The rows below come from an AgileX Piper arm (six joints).
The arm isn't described. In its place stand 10 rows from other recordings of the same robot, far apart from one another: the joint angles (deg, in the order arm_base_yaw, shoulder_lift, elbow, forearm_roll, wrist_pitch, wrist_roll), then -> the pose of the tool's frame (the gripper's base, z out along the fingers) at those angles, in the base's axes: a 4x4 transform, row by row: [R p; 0 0 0 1], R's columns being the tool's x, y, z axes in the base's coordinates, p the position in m.
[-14.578 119.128 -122.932 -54.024 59.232 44.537] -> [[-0.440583 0.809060 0.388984 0.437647], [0.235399 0.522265 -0.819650 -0.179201], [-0.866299 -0.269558 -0.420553 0.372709], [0 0 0 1]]
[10.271 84.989 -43.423 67.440 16.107 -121.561] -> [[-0.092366 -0.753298 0.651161 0.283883], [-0.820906 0.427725 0.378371 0.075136], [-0.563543 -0.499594 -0.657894 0.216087], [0 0 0 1]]
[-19.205 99.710 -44.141 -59.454 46.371 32.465] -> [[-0.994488 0.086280 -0.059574 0.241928], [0.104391 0.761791 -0.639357 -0.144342], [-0.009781 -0.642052 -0.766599 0.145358], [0 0 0 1]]
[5.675 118.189 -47.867 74.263 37.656 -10.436] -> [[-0.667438 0.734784 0.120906 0.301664], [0.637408 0.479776 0.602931 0.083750], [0.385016 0.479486 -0.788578 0.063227], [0 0 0 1]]
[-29.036 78.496 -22.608 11.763 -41.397 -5.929] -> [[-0.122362 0.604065 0.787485 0.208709], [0.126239 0.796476 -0.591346 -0.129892], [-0.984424 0.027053 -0.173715 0.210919], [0 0 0 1]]
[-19.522 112.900 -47.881 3.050 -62.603 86.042] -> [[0.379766 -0.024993 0.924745 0.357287], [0.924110 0.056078 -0.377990 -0.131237], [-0.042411 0.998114 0.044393 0.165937], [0 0 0 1]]
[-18.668 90.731 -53.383 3.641 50.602 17.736] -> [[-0.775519 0.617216 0.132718 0.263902], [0.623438 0.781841 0.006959 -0.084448], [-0.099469 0.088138 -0.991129 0.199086], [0 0 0 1]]
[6.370 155.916 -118.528 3.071 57.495 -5.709] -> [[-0.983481 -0.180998 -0.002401 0.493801], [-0.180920 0.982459 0.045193 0.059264], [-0.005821 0.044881 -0.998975 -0.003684], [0 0 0 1]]
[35.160 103.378 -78.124 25.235 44.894 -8.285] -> [[-0.829616 -0.525251 0.189336 0.299905], [-0.378232 0.778150 0.501421 0.244740], [-0.410704 0.344374 -0.844233 0.245783], [0 0 0 1]]
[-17.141 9.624 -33.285 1.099 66.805 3.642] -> [[-0.568713 0.322658 0.756610 0.009146], [0.249756 0.944159 -0.214907 -0.001142], [-0.783701 0.066748 -0.617541 0.291633], [0 0 0 1]]
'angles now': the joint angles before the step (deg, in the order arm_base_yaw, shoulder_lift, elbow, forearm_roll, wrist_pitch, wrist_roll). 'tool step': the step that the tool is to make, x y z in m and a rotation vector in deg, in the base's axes. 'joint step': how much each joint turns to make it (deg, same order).
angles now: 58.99 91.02 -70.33 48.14 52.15 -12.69
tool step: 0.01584 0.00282 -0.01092 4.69 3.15 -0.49
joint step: -3.25 2.37 1.27 9.77 -0.20 -9.17
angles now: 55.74 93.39 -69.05 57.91 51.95 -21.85
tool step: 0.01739 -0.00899 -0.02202 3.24 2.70 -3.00
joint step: -4.02 1.42 4.73 9.41 -1.08 -9.61
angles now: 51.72 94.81 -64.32 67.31 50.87 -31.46
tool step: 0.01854 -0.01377 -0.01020 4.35 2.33 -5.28
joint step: -4.45 0.18 3.92 9.42 -0.50 -7.81
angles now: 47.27 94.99 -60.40 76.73 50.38 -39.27
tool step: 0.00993 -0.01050 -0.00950 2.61 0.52 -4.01
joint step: -2.56 0.01 3.36 6.66 -0.94 -6.27
